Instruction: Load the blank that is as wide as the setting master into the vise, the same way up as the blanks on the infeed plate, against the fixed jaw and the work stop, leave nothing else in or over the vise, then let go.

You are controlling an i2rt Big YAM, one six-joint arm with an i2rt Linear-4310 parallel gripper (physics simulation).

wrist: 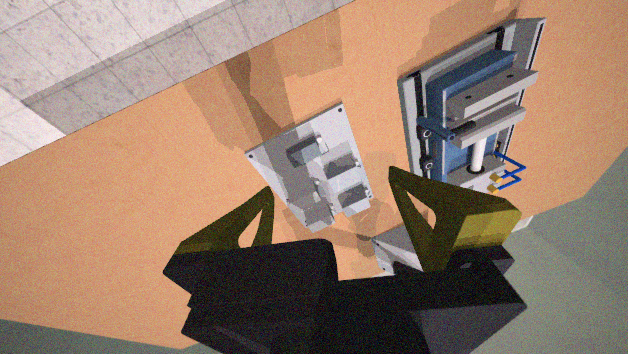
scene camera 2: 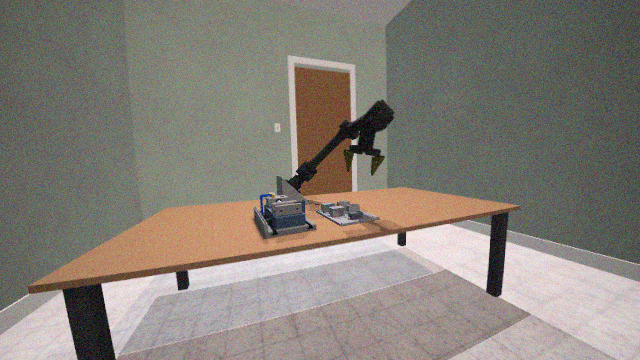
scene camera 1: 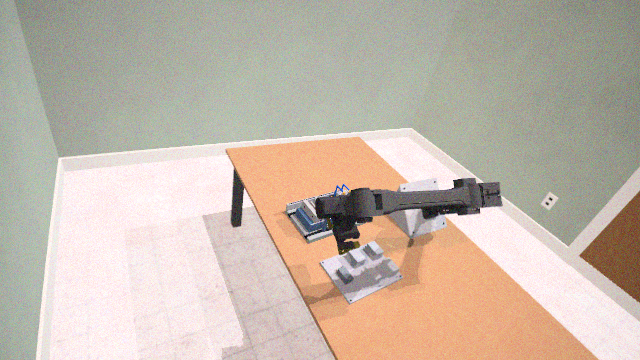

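Seen in the pictures: gripper, fingertip midpoint: (wrist: 328,182) (scene camera 2: 360,173) (scene camera 1: 335,240); arm's base, link origin: (scene camera 2: 291,187).
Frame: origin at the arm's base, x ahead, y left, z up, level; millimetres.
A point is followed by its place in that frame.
Note:
My gripper (scene camera 1: 349,248) (scene camera 2: 360,173) {x 612, y 160, z 112 mm} (wrist: 328,182) {x 612, y 160, z 112 mm} is open and empty, high above the table near the infeed plate (scene camera 1: 357,294) {x 527, y 254, z -81 mm} (scene camera 2: 336,219) {x 523, y 95, z -81 mm} (wrist: 330,121) {x 567, y 114, z -81 mm}. Several grey blocks stand on the plate, among them a darker block (scene camera 1: 345,274) {x 541, y 183, z -56 mm} (wrist: 303,151) {x 546, y 177, z -56 mm}, one (scene camera 1: 356,257) {x 468, y 136, z -44 mm} (wrist: 341,166) {x 479, y 120, z -63 mm} beside it and another (scene camera 1: 373,249) {x 379, y 122, z -46 mm} (wrist: 353,195) {x 384, y 112, z -66 mm}. I cannot tell their widths or which is the setting master. The blue and grey vise (scene camera 1: 311,221) {x 559, y -67, z -28 mm} (scene camera 2: 287,221) {x 580, y -117, z -48 mm} (wrist: 462,71) {x 577, y -94, z -49 mm} has two grey jaws; no block shows between them in the wrist view. A blue arm with a dark rod (wrist: 440,130) {x 516, y -38, z -11 mm} reaches toward the jaws.
A grey bracket (scene camera 1: 425,227) {x 42, y 69, z -69 mm} (wrist: 397,245) {x 142, y 30, z -37 mm} stands at the arm's base. Blue bent lines with brass fittings (wrist: 495,177) {x 379, y -144, z 16 mm} stick out at the vise's cylinder end. The table's long edge runs near the plate and vise. The arm partly covers the vise in scene camera 1.

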